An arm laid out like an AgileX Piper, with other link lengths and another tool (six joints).
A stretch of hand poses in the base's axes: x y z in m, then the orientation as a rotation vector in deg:
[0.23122 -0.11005 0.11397 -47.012 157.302 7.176]
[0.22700 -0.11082 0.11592 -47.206 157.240 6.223]
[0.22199 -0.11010 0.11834 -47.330 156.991 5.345]
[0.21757 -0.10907 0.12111 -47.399 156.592 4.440]
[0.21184 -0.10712 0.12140 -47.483 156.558 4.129]
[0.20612 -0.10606 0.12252 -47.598 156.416 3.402]
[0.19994 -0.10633 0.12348 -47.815 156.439 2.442]
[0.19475 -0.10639 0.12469 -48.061 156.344 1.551]
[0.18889 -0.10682 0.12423 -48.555 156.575 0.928]
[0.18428 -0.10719 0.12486 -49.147 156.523 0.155]
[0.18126 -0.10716 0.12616 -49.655 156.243 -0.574]
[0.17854 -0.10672 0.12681 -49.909 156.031 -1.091]
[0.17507 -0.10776 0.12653 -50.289 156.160 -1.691]
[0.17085 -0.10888 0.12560 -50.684 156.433 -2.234]
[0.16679 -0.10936 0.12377 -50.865 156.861 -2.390]
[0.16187 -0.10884 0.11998 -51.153 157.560 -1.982]
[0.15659 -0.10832 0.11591 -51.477 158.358 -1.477]
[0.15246 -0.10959 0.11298 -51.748 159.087 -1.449]
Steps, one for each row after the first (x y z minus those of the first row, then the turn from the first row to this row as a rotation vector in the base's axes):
[-0.00422 -0.00077 0.00195 -0.630 -0.235 0.048]
[-0.00923 -0.00005 0.00437 -1.150 -0.637 0.086]
[-0.01365 0.00098 0.00714 -1.641 -1.193 0.109]
[-0.01938 0.00293 0.00743 -1.848 -1.274 0.141]
[-0.02510 0.00399 0.00855 -2.304 -1.537 0.171]
[-0.03128 0.00372 0.00951 -2.973 -1.671 0.221]
[-0.03647 0.00366 0.01072 -3.572 -1.888 0.316]
[-0.04233 0.00323 0.01026 -4.122 -1.688 0.550]
[-0.04694 0.00286 0.01089 -4.713 -1.754 0.881]
[-0.04996 0.00289 0.01219 -5.205 -2.037 1.196]
[-0.05268 0.00333 0.01284 -5.535 -2.274 1.352]
[-0.05615 0.00229 0.01256 -6.025 -2.177 1.528]
[-0.06037 0.00117 0.01163 -6.515 -1.929 1.694]
[-0.06443 0.00069 0.00980 -6.753 -1.517 1.729]
[-0.06935 0.00121 0.00601 -6.705 -0.723 1.842]
[-0.07463 0.00173 0.00194 -6.626 0.189 1.971]
[-0.07876 0.00046 -0.00099 -6.834 0.937 2.031]

